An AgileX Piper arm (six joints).
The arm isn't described. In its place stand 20 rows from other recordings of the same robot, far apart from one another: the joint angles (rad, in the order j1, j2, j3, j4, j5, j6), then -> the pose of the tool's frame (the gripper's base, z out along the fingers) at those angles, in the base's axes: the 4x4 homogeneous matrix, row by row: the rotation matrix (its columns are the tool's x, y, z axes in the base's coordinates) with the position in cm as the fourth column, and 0 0 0 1 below.
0.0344, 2.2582, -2.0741, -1.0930, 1.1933, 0.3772 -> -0.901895 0.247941 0.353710 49.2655; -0.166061 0.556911 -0.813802 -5.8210; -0.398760 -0.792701 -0.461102 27.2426; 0 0 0 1
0.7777, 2.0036, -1.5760, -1.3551, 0.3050, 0.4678 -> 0.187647 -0.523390 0.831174 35.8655; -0.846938 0.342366 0.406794 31.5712; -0.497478 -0.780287 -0.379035 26.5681; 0 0 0 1
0.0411, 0.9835, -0.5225, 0.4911, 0.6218, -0.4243 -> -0.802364 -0.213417 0.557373 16.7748; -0.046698 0.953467 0.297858 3.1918; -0.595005 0.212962 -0.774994 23.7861; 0 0 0 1
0.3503, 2.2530, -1.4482, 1.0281, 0.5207, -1.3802 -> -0.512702 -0.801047 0.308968 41.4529; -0.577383 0.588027 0.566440 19.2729; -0.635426 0.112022 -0.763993 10.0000; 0 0 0 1
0.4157, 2.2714, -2.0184, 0.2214, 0.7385, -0.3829 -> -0.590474 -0.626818 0.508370 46.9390; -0.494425 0.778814 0.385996 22.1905; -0.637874 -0.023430 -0.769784 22.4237; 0 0 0 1
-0.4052, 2.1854, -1.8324, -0.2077, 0.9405, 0.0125 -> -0.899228 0.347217 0.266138 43.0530; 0.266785 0.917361 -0.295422 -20.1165; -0.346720 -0.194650 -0.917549 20.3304; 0 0 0 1
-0.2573, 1.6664, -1.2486, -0.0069, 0.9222, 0.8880 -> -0.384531 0.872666 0.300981 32.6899; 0.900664 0.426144 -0.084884 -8.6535; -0.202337 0.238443 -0.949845 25.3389; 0 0 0 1
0.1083, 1.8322, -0.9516, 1.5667, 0.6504, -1.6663 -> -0.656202 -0.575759 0.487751 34.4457; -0.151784 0.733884 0.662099 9.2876; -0.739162 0.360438 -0.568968 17.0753; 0 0 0 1
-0.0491, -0.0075, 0.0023, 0.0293, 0.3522, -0.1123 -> -0.258849 0.017462 0.965760 5.2894; -0.072074 0.996700 -0.037339 -0.1678; -0.963225 -0.079271 -0.256736 18.1162; 0 0 0 1
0.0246, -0.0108, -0.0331, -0.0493, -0.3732, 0.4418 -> 0.429807 -0.223343 0.874862 4.2545; 0.396258 0.917289 0.039499 0.2682; -0.811323 0.329694 0.482759 25.7071; 0 0 0 1
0.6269, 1.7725, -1.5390, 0.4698, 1.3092, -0.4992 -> -0.538872 -0.828741 -0.151016 26.6211; -0.790501 0.435544 0.430592 24.1976; -0.291075 0.351412 -0.889823 29.6163; 0 0 0 1
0.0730, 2.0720, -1.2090, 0.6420, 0.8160, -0.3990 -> -0.998357 -0.030452 0.048535 36.7399; -0.005943 0.897544 0.440886 6.6665; -0.056988 0.439873 -0.896250 11.0652; 0 0 0 1
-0.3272, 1.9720, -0.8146, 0.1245, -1.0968, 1.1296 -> 0.401439 0.138328 0.905380 35.2714; 0.836824 0.346383 -0.423964 -13.0329; -0.372254 0.927839 0.023295 16.0586; 0 0 0 1
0.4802, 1.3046, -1.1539, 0.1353, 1.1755, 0.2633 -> -0.949765 -0.210194 0.231872 21.1435; -0.147376 0.953986 0.261134 12.2902; -0.276092 0.213843 -0.937040 32.6372; 0 0 0 1
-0.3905, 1.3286, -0.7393, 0.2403, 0.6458, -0.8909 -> -0.848124 -0.292509 0.441729 22.5271; -0.338435 0.940604 -0.026939 -7.8635; -0.407612 -0.172344 -0.896744 22.3411; 0 0 0 1
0.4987, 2.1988, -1.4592, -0.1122, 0.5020, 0.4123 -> -0.904529 -0.188289 0.382589 39.4676; -0.141596 0.978947 0.147017 20.9364; -0.402216 0.078808 -0.912147 11.1067; 0 0 0 1
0.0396, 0.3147, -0.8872, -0.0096, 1.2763, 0.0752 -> -0.578606 0.009789 0.815548 0.2354; 0.049479 0.998508 0.023119 -0.0743; -0.814105 0.053729 -0.578227 36.5565; 0 0 0 1
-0.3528, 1.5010, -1.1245, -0.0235, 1.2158, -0.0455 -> -0.953634 0.296072 0.054066 25.4001; 0.293982 0.954826 -0.043386 -9.5661; -0.064469 -0.025480 -0.997594 26.6163; 0 0 0 1
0.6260, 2.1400, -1.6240, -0.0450, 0.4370, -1.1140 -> 0.277346 -0.797056 0.536451 39.0732; -0.928011 -0.077682 0.364364 28.0364; -0.248746 -0.598888 -0.761222 18.6530; 0 0 0 1
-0.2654, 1.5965, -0.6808, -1.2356, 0.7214, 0.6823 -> -0.984094 0.045476 0.171732 23.9085; -0.087865 0.715575 -0.692988 -12.3800; -0.154401 -0.697054 -0.700197 17.0678; 0 0 0 1
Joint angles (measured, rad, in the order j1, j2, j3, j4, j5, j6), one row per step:
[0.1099, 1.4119, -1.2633, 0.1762, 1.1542, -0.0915]
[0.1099, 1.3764, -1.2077, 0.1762, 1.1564, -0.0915]
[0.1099, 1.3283, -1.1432, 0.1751, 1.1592, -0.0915]
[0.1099, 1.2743, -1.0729, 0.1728, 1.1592, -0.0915]
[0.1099, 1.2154, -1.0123, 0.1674, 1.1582, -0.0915]
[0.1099, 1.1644, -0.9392, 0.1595, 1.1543, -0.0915]
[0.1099, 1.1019, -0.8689, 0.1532, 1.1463, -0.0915]
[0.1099, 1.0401, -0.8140, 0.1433, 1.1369, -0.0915]
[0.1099, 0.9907, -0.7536, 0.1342, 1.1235, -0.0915]
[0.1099, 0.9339, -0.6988, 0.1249, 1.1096, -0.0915]
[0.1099, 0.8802, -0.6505, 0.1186, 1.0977, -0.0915]
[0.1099, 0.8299, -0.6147, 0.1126, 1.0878, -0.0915]
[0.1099, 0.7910, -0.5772, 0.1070, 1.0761, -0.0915]
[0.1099, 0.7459, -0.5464, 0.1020, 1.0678, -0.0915]
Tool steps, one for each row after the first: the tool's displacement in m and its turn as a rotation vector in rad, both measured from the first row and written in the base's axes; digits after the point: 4 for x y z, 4 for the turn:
[-0.0118, -0.0013, -0.0062, -0.0024, 0.0221, 0.0004]
[-0.0271, -0.0030, -0.0120, -0.0056, 0.0411, 0.0010]
[-0.0437, -0.0051, -0.0186, -0.0096, 0.0570, 0.0012]
[-0.0601, -0.0073, -0.0223, -0.0151, 0.0571, 0.0015]
[-0.0758, -0.0097, -0.0320, -0.0249, 0.0744, 0.0017]
[-0.0927, -0.0122, -0.0393, -0.0313, 0.0736, 0.0011]
[-0.1075, -0.0147, -0.0435, -0.0394, 0.0564, 0.0006]
[-0.1202, -0.0169, -0.0521, -0.0484, 0.0532, -0.0003]
[-0.1330, -0.0191, -0.0586, -0.0560, 0.0365, -0.0013]
[-0.1445, -0.0210, -0.0645, -0.0605, 0.0187, -0.0024]
[-0.1542, -0.0226, -0.0681, -0.0639, -0.0062, -0.0035]
[-0.1619, -0.0239, -0.0738, -0.0681, -0.0198, -0.0045]
[-0.1699, -0.0253, -0.0775, -0.0706, -0.0427, -0.0055]

